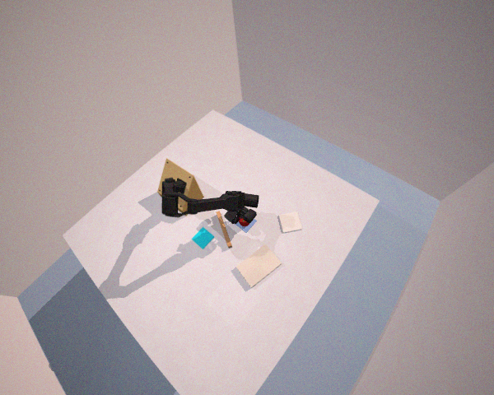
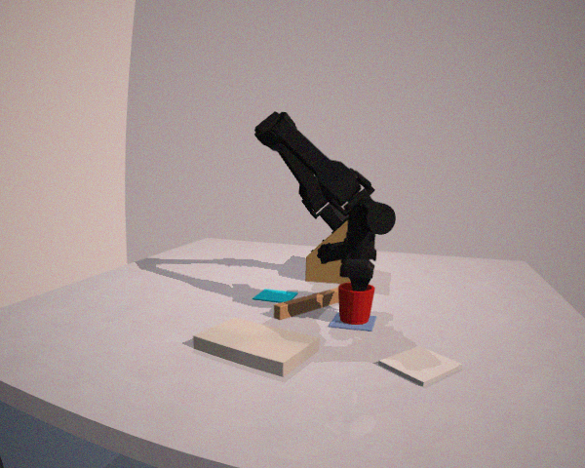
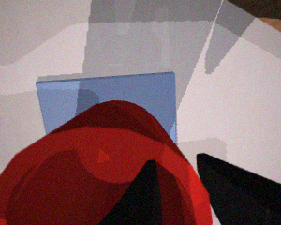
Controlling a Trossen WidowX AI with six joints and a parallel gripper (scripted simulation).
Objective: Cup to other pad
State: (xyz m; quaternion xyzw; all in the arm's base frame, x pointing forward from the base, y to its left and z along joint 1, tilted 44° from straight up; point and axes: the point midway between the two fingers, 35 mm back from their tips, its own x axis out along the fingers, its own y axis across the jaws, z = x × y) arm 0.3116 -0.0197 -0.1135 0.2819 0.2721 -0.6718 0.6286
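Right now the red cup is 3 cm ahead of my gripper tip and 1 cm to the right of it. The rest, counted from my gripper tip: blue pad (4 cm ahead, 4 cm below); green marble (3 cm ahead, 1 cm to the right, 2 cm below); blue marble (5 cm ahead, 2 cm to the right, 2 cm below).
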